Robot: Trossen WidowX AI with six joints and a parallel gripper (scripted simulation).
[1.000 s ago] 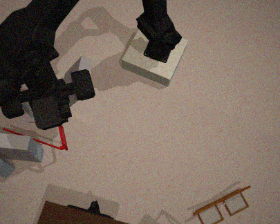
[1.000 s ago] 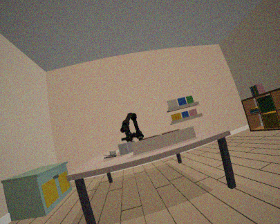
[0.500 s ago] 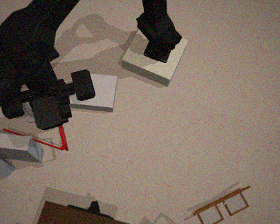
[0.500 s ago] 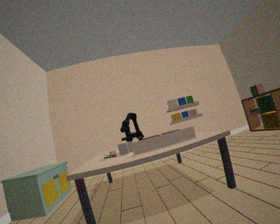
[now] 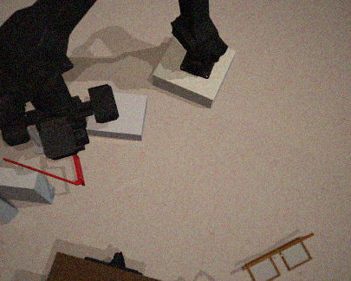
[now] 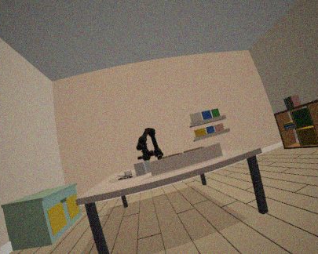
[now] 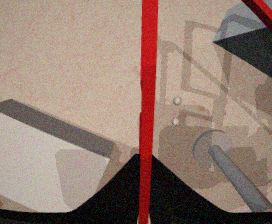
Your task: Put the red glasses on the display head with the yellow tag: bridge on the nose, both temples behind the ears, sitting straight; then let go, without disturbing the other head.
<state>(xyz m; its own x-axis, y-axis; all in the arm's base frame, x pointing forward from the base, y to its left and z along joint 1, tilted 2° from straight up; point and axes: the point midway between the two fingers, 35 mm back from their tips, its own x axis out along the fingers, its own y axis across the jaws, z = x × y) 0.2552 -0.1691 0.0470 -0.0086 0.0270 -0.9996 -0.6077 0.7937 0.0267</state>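
The small peg lies 3 cm ahead of my gripper tip, 7 cm to the right of it and 4 cm below it.
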